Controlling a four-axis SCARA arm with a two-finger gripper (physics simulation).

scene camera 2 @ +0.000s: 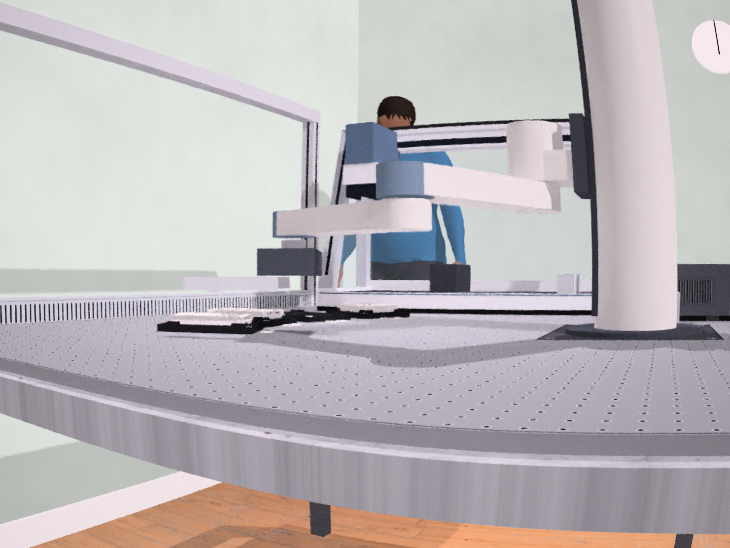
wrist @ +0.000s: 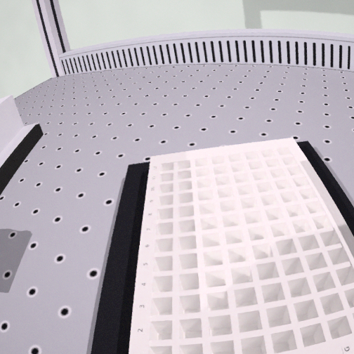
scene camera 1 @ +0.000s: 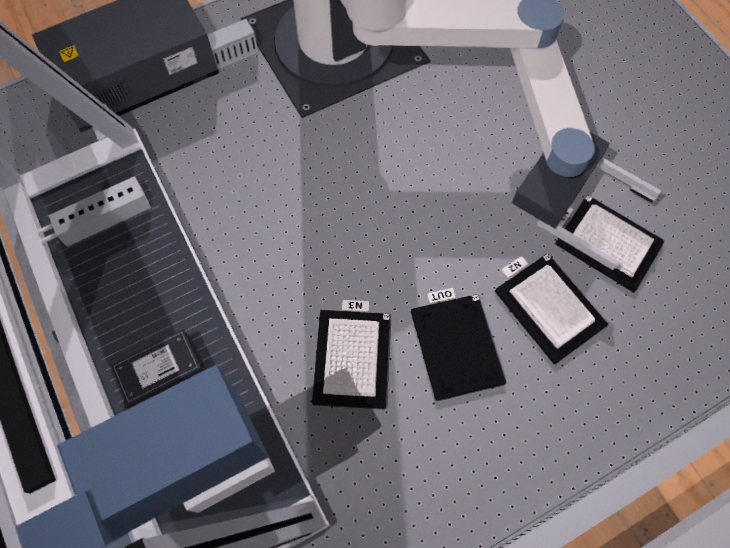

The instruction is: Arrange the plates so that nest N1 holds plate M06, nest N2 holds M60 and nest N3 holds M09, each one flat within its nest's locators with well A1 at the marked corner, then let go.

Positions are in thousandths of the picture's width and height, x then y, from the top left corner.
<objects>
A white plate shows in scene camera 2 (254,581), in the wrist view (682,682) and in scene camera 1 (827,421).
</objects>
